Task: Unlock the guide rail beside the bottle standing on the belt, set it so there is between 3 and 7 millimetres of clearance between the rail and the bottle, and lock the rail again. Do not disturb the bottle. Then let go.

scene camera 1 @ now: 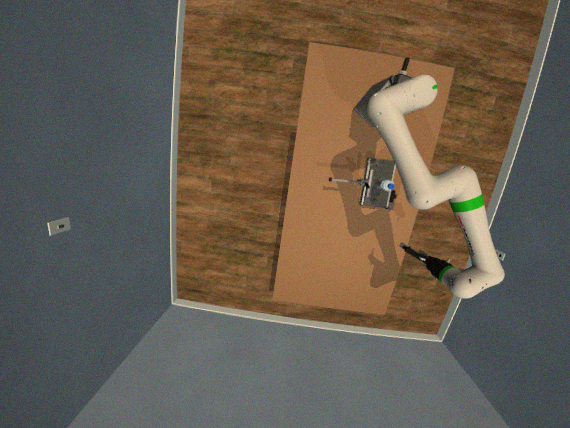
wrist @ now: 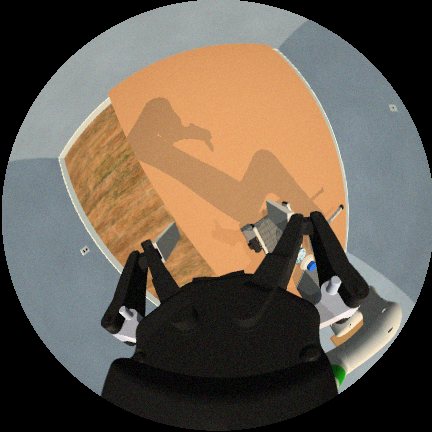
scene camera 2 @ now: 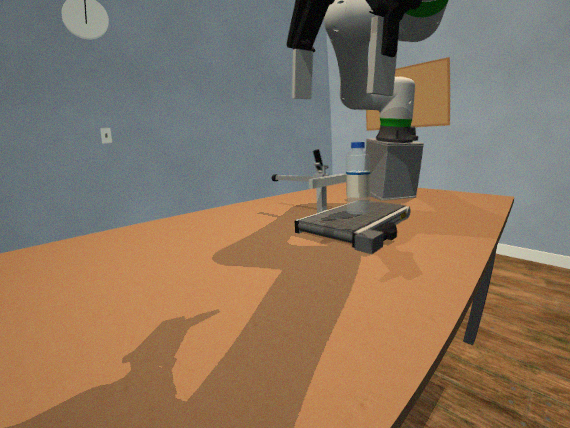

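Pixels of known places: gripper, between the fingertips: (scene camera 1: 410, 248) (wrist: 220, 219) (scene camera 2: 333, 96); arm's base, origin of its link: (scene camera 2: 394, 140).
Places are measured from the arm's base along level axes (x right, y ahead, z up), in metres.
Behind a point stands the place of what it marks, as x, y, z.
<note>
The bottle (scene camera 1: 387, 185) @(-0.137, 0.420, -0.038) (scene camera 2: 357, 186) @(-0.170, 0.445, -0.128) (wrist: 301, 256) @(-0.165, 0.447, -0.061), clear with a blue cap, stands upright on the dark belt (scene camera 1: 377, 196) @(-0.172, 0.503, -0.202) (scene camera 2: 345, 216) @(-0.162, 0.481, -0.201) (wrist: 269, 232) @(-0.205, 0.504, -0.201). The pale guide rail (scene camera 2: 329, 180) @(-0.067, 0.444, -0.119) runs beside it on a post; in the wrist view a finger hides most of it. A black lever (scene camera 2: 318, 159) @(-0.038, 0.457, -0.059) sticks up above the rail's clamp; whether it is locked I cannot tell. A thin rod (scene camera 1: 346, 180) @(0.079, 0.456, -0.113) (scene camera 2: 295, 177) @(0.068, 0.464, -0.116) (wrist: 336, 215) @(0.114, 0.465, -0.111) with a black end reaches outward. The clearance is too small to read. My gripper (scene camera 1: 404, 246) @(-0.369, 0.725, 0.027) (scene camera 2: 341, 95) @(-0.369, 0.725, 0.027) (wrist: 220, 219) @(-0.369, 0.725, 0.027) is open and empty, high up and away from bottle and rail.
A dark motor block (scene camera 2: 369, 241) @(-0.301, 0.564, -0.211) (wrist: 248, 231) @(-0.285, 0.550, -0.204) sits at the belt's near corner. The grey robot pedestal (scene camera 2: 395, 172) @(-0.045, 0.061, -0.125) stands behind the bottle on the brown table (scene camera 1: 320, 240) @(0.092, 0.906, -0.237) (scene camera 2: 150, 260) @(-0.033, 0.931, -0.236) (wrist: 240, 90) @(-0.088, 1.075, -0.236). My arm (scene camera 1: 405, 150) @(-0.006, 0.274, 0.299) passes close beside the belt in the overhead view.
</note>
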